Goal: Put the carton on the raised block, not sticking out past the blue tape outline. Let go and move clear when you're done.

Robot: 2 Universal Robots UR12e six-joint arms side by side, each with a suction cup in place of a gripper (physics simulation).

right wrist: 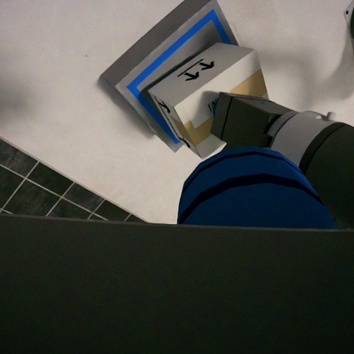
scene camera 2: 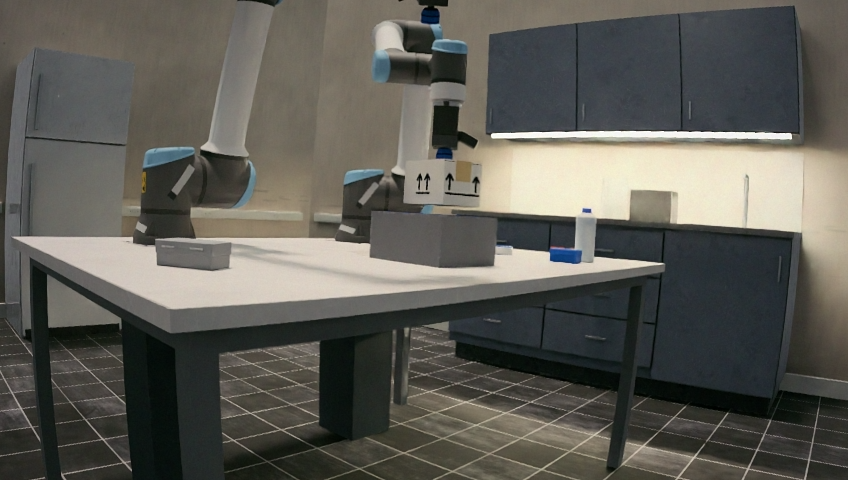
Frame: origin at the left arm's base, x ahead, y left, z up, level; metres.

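Seen in the pictures: right end effector, tool point: (scene camera 2: 429,22); left arm's base, origin of the base link: (scene camera 2: 360,241).
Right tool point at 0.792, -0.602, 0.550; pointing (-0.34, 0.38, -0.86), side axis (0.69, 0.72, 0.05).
Note:
Offsets run from my right tool point to a thing's top centre, as dx, dy, dz. Level surfaces: height alone.
The white carton {-0.105, +0.208, -0.297} (scene camera 2: 433,183) (right wrist: 227,61) with black arrows and tan tape hangs upright a little above the grey raised block {-0.121, +0.202, -0.429} (scene camera 2: 410,239) (right wrist: 135,57). My left gripper (scene camera 2: 444,154) (right wrist: 215,105), a blue suction cup, is shut on the carton's top. In the right wrist view the blue tape outline (right wrist: 133,86) shows on the block's top along two sides and a corner; the carton and left gripper hide the rest. My right gripper (scene camera 2: 429,15) (right wrist: 255,192) is open and empty, high above the carton.
A grey lidded box {-0.178, -0.441, -0.500} (scene camera 2: 193,254) stands on the white table {dz -0.550} (scene camera 2: 267,292) at the left. A blue box {+0.039, +0.642, -0.510} (scene camera 2: 565,255), a bottle {+0.053, +0.747, -0.380} (scene camera 2: 586,236) and a small white item {-0.230, +0.715, -0.522} (scene camera 2: 504,250) stand right of the block. Both arm bases are at the back.

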